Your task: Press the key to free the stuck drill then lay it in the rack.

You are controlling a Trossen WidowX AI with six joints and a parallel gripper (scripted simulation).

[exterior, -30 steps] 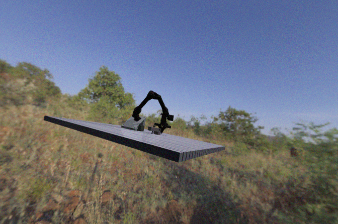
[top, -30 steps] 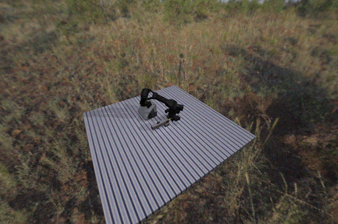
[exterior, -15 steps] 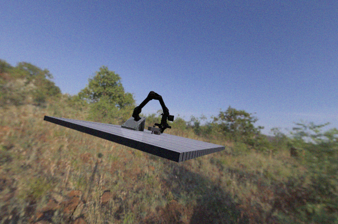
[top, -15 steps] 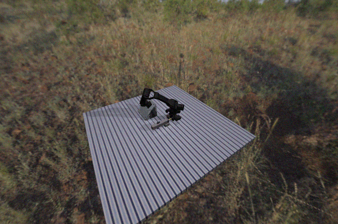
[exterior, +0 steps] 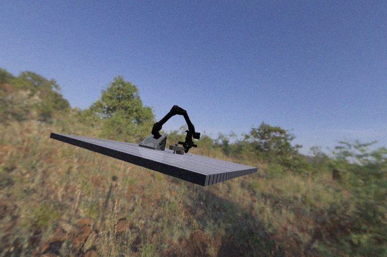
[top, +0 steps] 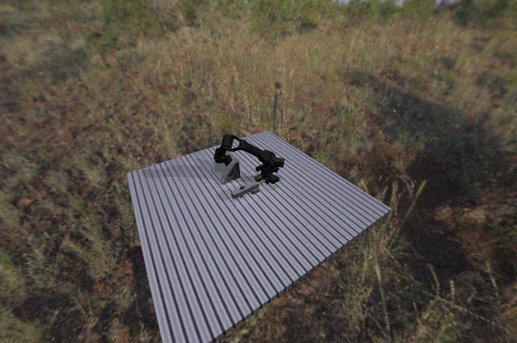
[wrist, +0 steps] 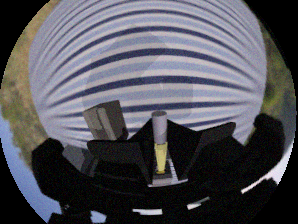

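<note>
Right now the grey block is 70 mm behind my gripper tip and 10 mm to the right of it. From my gripper tip the other things lie so: dark drill 30 mm ahead, 190 mm to the right, 40 mm above.
</note>
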